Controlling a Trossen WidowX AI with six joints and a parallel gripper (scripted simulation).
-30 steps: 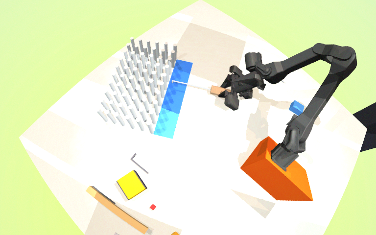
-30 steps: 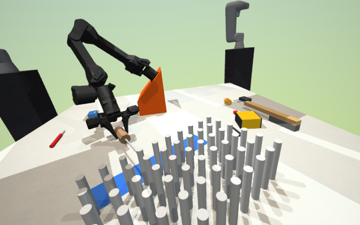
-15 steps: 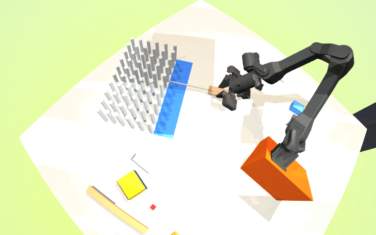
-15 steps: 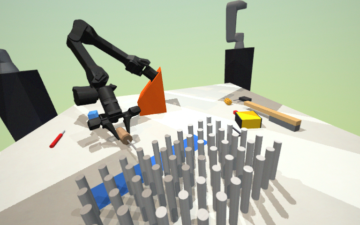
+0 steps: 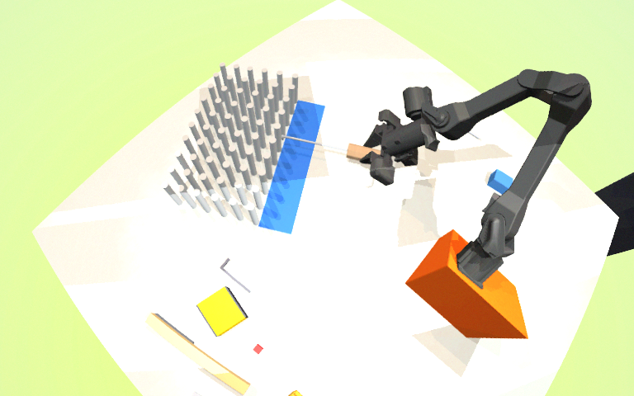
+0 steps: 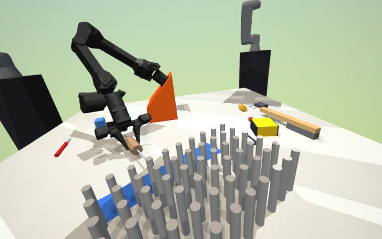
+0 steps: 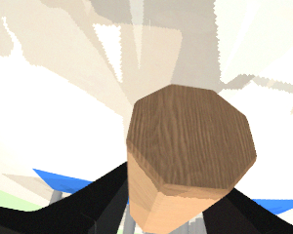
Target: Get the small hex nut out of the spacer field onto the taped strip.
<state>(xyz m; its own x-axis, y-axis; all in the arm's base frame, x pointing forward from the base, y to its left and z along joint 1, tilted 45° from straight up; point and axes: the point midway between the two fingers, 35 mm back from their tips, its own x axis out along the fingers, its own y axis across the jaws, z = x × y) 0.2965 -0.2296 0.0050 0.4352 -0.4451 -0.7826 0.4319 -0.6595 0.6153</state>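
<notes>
The blue taped strip is 13 cm ahead of my gripper tip, 11 cm to the left of it and 3 cm below it. Also, from my gripper tip: hex nut: 30 cm ahead, 15 cm to the left, 3 cm below; then red-handled screwdriver: 19 cm behind, 31 cm to the right, 2 cm below; then blue cube: 35 cm behind, 21 cm to the right, 1 cm below.
</notes>
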